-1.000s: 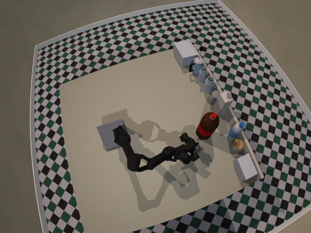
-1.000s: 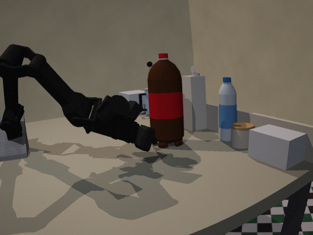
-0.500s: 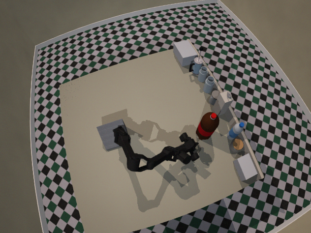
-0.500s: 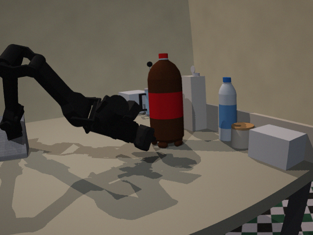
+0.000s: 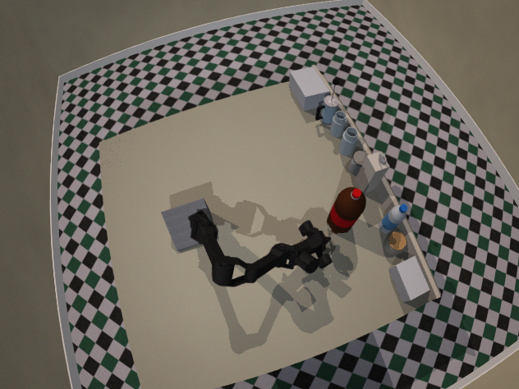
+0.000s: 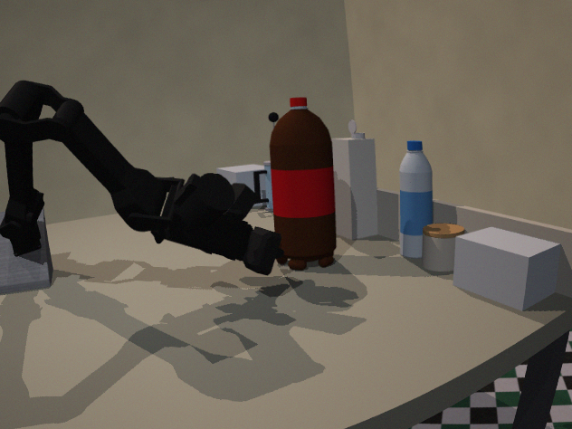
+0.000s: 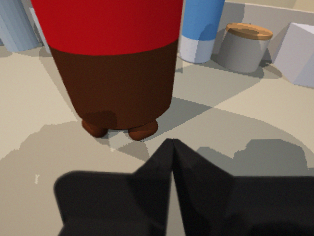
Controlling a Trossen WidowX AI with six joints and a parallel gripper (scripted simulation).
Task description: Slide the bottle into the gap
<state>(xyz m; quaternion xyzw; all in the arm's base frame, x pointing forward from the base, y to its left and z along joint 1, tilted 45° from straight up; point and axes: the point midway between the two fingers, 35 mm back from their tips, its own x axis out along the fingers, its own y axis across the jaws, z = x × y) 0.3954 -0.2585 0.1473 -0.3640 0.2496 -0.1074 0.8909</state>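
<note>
Right now the brown cola bottle is 12 cm ahead of my hand, 9 cm above it and 5 cm to the left of it. From my hand the other things lie so: blue-capped water bottle: 29 cm ahead, 7 cm to the right, 5 cm above; then french press: 54 cm to the left, 34 cm ahead, 8 cm above; then cork-lidded jar: 27 cm ahead, 15 cm to the right, 2 cm below.
</note>
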